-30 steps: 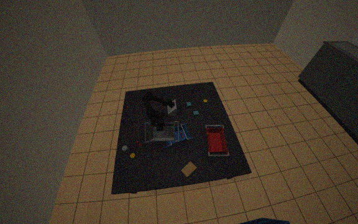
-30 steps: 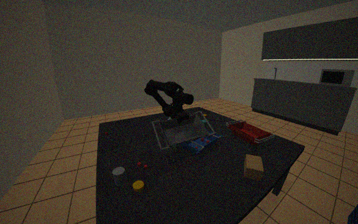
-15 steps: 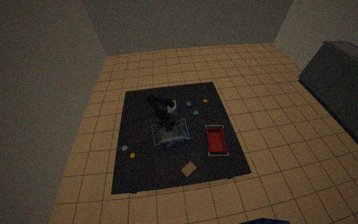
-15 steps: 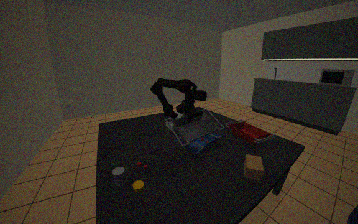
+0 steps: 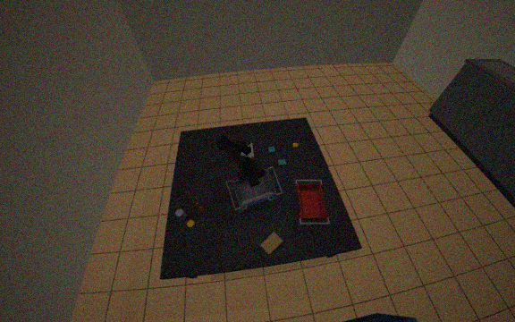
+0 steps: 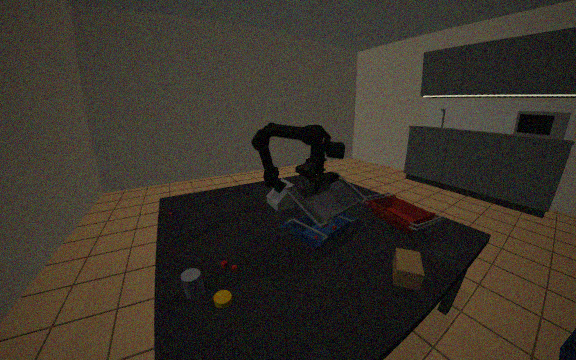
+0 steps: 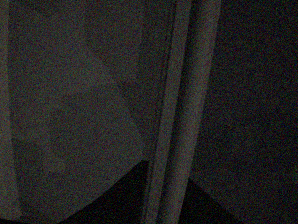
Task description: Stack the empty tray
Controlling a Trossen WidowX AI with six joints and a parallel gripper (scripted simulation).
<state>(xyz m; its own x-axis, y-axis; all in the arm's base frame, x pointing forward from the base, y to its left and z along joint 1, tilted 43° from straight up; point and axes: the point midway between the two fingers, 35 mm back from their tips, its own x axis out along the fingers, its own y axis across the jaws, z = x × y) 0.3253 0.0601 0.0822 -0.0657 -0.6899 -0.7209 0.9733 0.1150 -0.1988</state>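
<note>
The grey tray lies 80 mm ahead of my gripper tip and 20 mm to the left of it. Round my gripper tip: white disc 130 mm ahead, 520 mm to the right, 140 mm below; tan box 410 mm ahead, 70 mm to the left, 150 mm below.
</note>
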